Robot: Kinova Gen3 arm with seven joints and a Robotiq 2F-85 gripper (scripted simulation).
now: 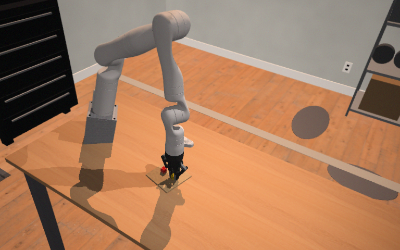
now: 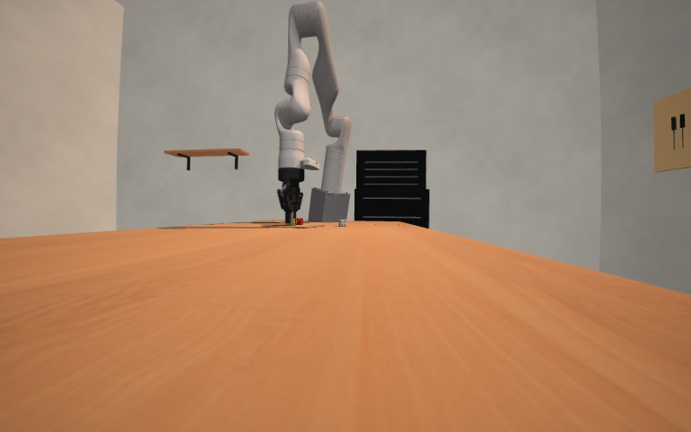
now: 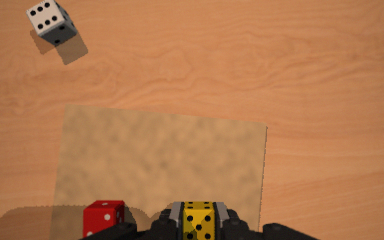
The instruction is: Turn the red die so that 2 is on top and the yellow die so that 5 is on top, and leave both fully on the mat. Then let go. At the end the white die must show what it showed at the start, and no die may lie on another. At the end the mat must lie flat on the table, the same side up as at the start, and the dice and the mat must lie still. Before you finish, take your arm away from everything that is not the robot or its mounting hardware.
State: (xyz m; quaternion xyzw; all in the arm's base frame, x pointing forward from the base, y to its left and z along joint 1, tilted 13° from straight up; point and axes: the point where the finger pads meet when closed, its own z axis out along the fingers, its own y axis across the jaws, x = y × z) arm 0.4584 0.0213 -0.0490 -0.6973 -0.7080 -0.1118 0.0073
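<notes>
Right now my hand is 1 cm above the yellow die. From my hand the other things lie so: white die: 10 cm behind, 13 cm to the left, 2 cm below; tan mat: 3 cm behind, 2 cm below; red die: 6 cm behind, 1 cm below.
</notes>
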